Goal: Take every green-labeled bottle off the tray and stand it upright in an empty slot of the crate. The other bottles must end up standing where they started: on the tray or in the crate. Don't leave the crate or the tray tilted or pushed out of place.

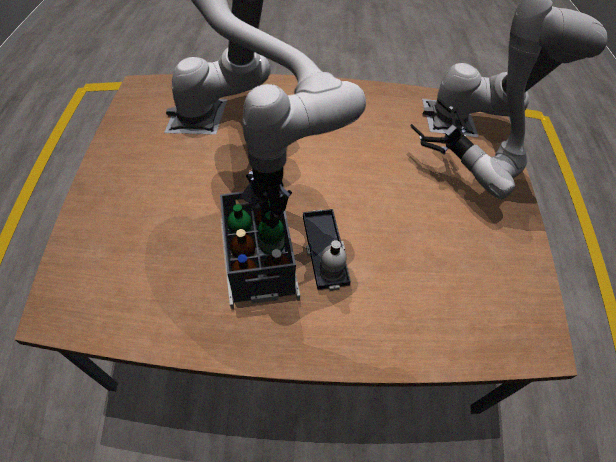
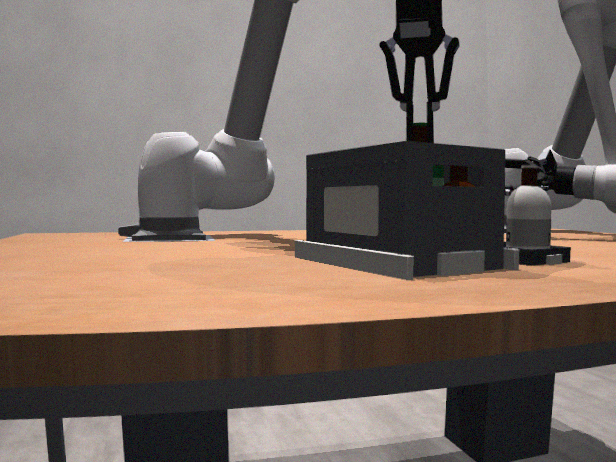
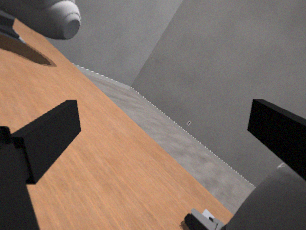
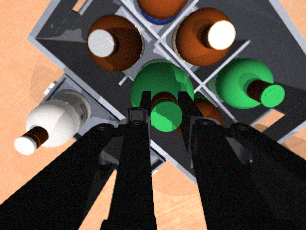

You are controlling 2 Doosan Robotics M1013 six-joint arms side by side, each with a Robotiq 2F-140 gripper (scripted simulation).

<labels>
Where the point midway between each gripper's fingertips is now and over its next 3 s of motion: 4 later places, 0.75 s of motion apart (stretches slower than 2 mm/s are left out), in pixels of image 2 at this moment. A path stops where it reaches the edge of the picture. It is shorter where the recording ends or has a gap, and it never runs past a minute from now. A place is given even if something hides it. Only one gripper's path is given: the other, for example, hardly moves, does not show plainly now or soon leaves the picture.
My right gripper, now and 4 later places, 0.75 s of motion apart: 420,143; 420,150; 420,165; 420,169; 420,174
</labels>
